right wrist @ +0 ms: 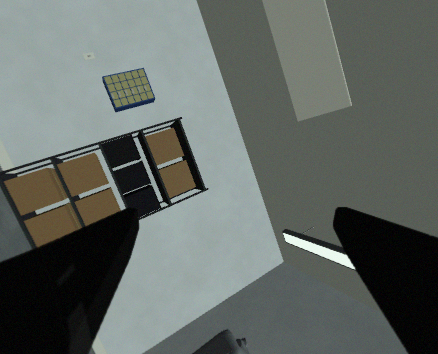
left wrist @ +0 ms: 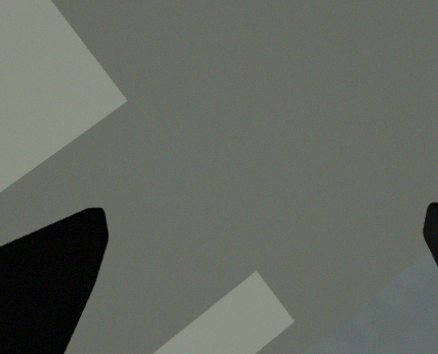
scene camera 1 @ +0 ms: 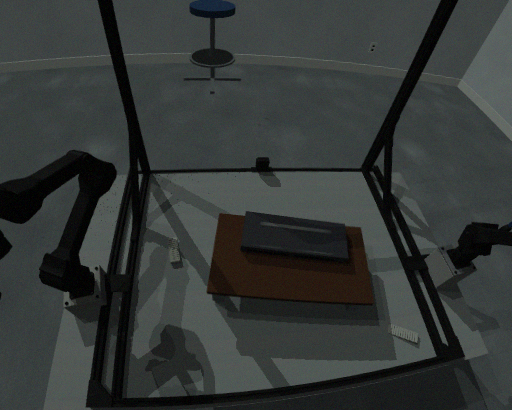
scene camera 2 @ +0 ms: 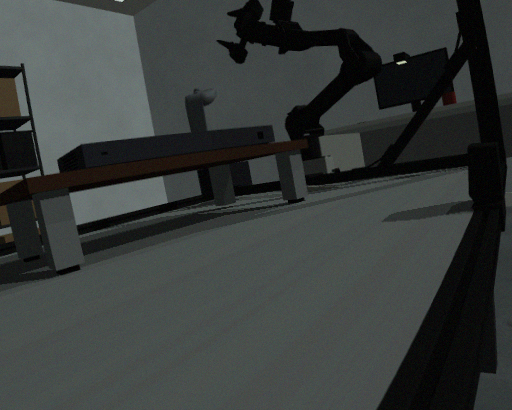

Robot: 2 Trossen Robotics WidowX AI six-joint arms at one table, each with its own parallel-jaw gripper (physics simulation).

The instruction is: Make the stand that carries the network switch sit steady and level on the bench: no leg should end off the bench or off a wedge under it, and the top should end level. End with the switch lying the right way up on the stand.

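Places are measured from the left arm's base along level axes (x up, y ahead, z left), in metres.
Pixels of known places: left gripper, fingertip midpoint: (left wrist: 261,220); right gripper, fingertip midpoint: (right wrist: 237,216) (scene camera 2: 222,27); left arm's base at its link origin: (scene camera 1: 458,258); right arm's base at its link origin: (scene camera 1: 81,285) (scene camera 2: 311,159).
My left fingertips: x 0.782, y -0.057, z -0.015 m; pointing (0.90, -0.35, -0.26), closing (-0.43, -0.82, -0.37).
Observation:
For each thing: its middle in the pictures, then the offset to it from my left fingertips.
- dark flat network switch at the middle of its body: (scene camera 2: 173,149) (scene camera 1: 295,237) dy +0.562, dx -0.778, dz -0.129 m
- pale ribbed wedge at the middle of its body: (scene camera 2: 321,187) (scene camera 1: 173,249) dy +0.902, dx -0.889, dz -0.188 m
The stand has a brown top (scene camera 1: 279,281) (scene camera 2: 173,163) on grey legs (scene camera 2: 291,176) (scene camera 2: 65,236) and stands mid-bench. The dark flat network switch (scene camera 1: 295,236) (scene camera 2: 165,146) lies on the stand's back half with its top face up. A pale ribbed wedge (scene camera 1: 174,250) lies on the bench left of the stand, and another wedge (scene camera 1: 405,333) lies at its front right. My right gripper (scene camera 2: 227,28) (right wrist: 235,218) is open and empty, raised high and pointing at the ceiling. One finger of my left gripper (left wrist: 77,253) shows in the left wrist view, also facing the ceiling. Whether every leg touches down, I cannot tell.
Black frame posts (scene camera 1: 132,134) (scene camera 1: 397,110) and rails ring the bench. A small camera (scene camera 1: 262,163) sits on the back rail. My right arm (scene camera 1: 79,203) stands outside the left rail, and the left arm's base (scene camera 1: 454,254) outside the right rail. A blue stool (scene camera 1: 212,10) stands far behind.

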